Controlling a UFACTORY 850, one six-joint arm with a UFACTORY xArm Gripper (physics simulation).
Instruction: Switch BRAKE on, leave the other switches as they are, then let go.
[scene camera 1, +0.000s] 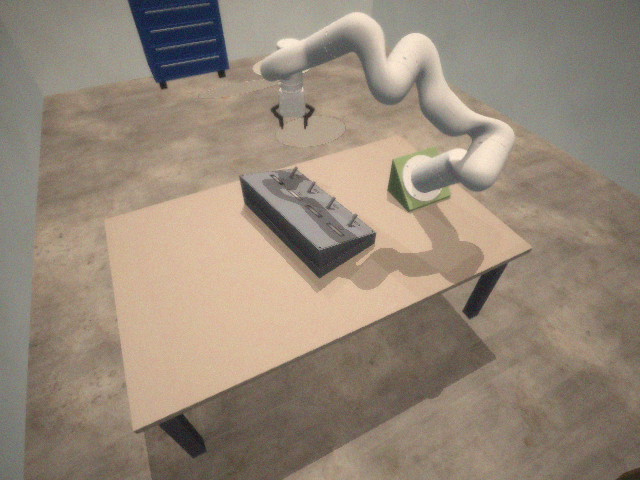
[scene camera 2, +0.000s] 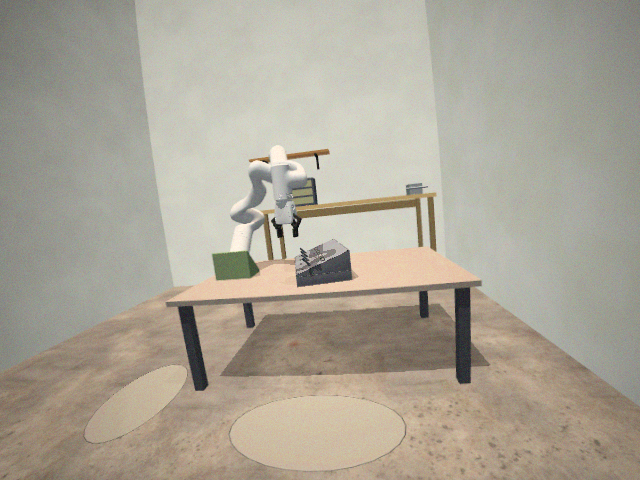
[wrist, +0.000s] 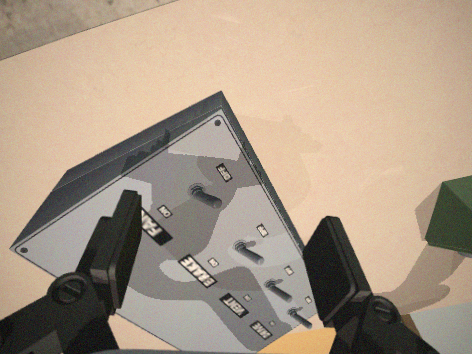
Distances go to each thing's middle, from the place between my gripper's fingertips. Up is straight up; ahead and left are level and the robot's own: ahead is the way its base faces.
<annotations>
Now: the grey sloped switch box (scene camera 1: 321, 237) 80 mm ahead of my hand, 300 mm to the left of it and 170 mm below it.
</annotations>
